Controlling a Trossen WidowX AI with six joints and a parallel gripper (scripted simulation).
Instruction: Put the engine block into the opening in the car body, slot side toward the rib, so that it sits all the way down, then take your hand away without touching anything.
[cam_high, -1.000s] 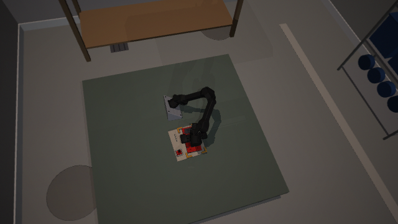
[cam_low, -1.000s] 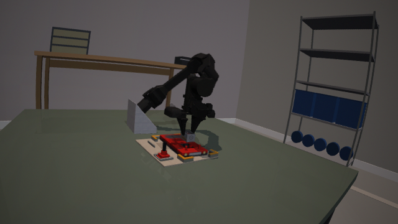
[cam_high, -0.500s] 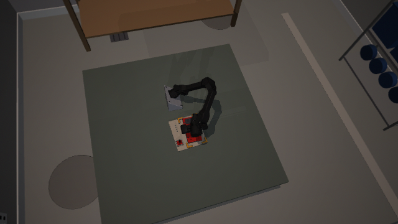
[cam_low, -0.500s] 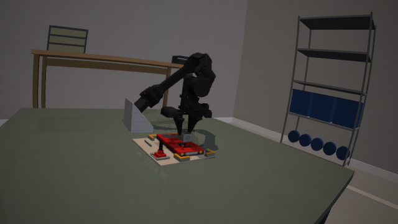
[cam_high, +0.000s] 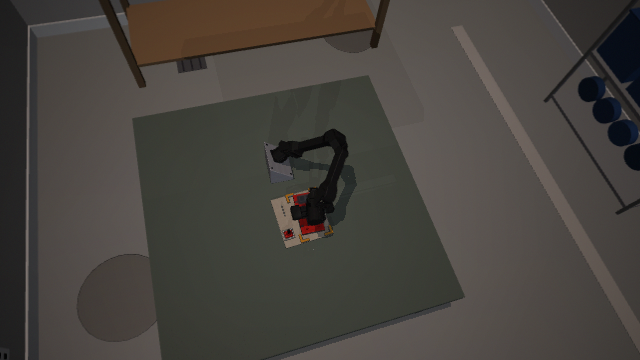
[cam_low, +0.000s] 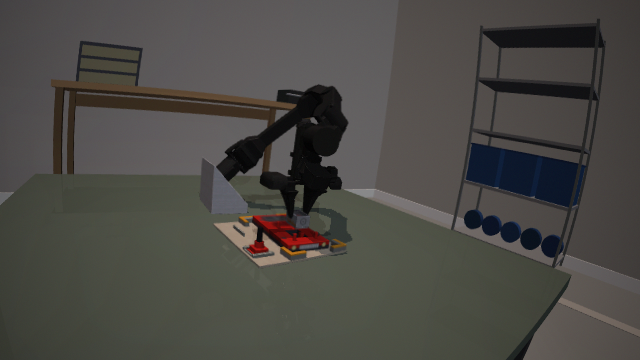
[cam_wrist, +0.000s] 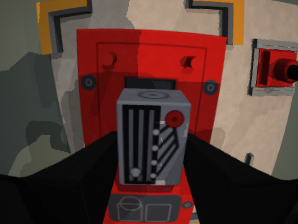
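The grey engine block lies 10 mm below my gripper tip. Round my gripper tip: small post (120 mm to the right, 30 mm below, 20 mm ahead).
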